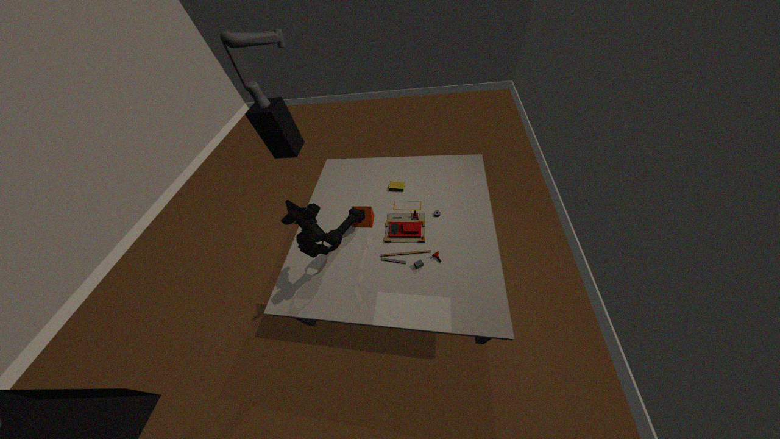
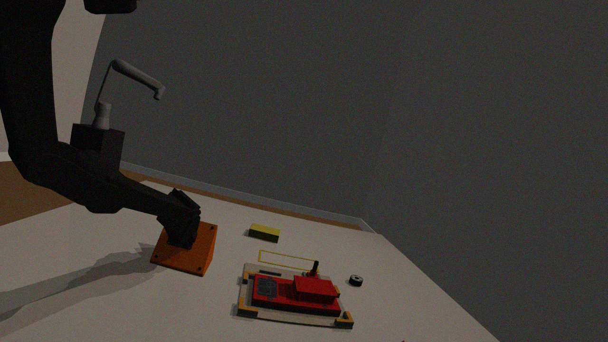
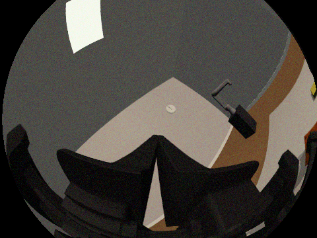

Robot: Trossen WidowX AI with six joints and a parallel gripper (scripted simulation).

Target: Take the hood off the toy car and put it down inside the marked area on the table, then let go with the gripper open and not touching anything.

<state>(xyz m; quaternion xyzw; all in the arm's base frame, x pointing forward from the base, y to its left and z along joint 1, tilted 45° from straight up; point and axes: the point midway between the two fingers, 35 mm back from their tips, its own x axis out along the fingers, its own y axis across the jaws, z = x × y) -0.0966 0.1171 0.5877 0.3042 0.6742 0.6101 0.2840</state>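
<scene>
Right now the red hood is 470 mm ahead of my gripper tip, 230 mm to the left of it and 540 mm below it. The rest, counted from my gripper tip: wooden stick 440 mm ahead, 70 mm to the left, 580 mm below; grey bar 370 mm ahead, 20 mm to the left, 580 mm below; yellow block 340 mm ahead, 610 mm to the left, 570 mm below.
</scene>
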